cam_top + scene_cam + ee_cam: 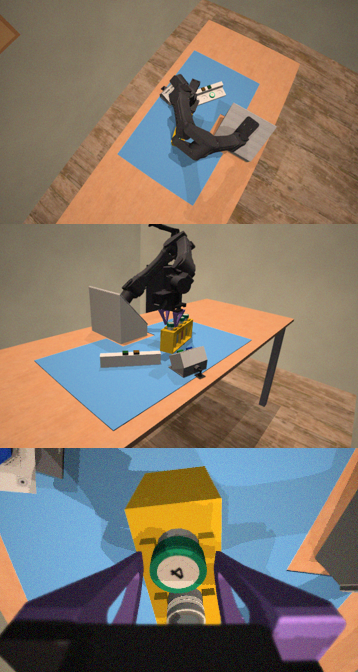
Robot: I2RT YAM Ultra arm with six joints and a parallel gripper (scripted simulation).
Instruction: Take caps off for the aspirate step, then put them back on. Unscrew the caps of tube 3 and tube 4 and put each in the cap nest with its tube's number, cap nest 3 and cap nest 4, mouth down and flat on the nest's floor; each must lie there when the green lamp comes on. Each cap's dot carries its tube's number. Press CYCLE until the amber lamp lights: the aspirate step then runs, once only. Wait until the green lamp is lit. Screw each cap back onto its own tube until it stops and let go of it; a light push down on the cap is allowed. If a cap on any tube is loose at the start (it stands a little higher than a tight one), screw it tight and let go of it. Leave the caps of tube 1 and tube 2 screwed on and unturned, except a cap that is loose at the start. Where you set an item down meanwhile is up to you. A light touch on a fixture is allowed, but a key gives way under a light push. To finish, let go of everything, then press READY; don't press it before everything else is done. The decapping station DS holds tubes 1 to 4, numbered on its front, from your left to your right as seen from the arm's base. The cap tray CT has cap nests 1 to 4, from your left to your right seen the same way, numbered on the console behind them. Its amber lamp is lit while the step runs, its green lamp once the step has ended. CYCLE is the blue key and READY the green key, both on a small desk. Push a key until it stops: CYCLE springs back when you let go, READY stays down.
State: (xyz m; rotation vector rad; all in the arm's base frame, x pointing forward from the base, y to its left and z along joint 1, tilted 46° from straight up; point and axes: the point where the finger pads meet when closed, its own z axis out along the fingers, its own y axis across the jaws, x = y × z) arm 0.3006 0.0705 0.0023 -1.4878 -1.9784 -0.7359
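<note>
The cap 4 is right at my hand. Also, from my hand: green key: 13 cm ahead, 8 cm to the right, 5 cm below; then blue key: 14 cm ahead, 5 cm below, 3 cm to the right; then cap 2: 10 cm to the left, 4 cm behind.
</note>
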